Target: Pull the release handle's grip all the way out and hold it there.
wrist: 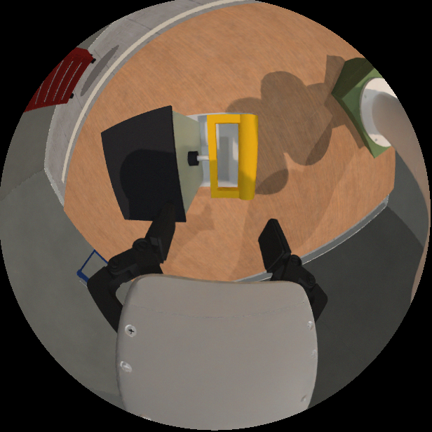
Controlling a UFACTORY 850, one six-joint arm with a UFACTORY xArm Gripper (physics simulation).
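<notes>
The release handle's yellow grip [248, 157] is a rectangular frame with a thick rounded bar on its right side. A thin light rod with a black collar [193, 158] joins it to a housing [147, 165] with a black top and a pale side. The frame stands close to the housing, above a light grey base plate. My gripper [221, 222] is open and empty, its two black fingers wide apart. It is below the grip in the view, and the left fingertip overlaps the housing's lower edge in the picture.
A green base [350, 95] carrying a white arm part [375, 112] is at the upper right. A red slatted object [60, 82] is at the upper left. A blue frame [81, 273] shows at the lower left. The wooden table top [200, 55] has a pale raised border.
</notes>
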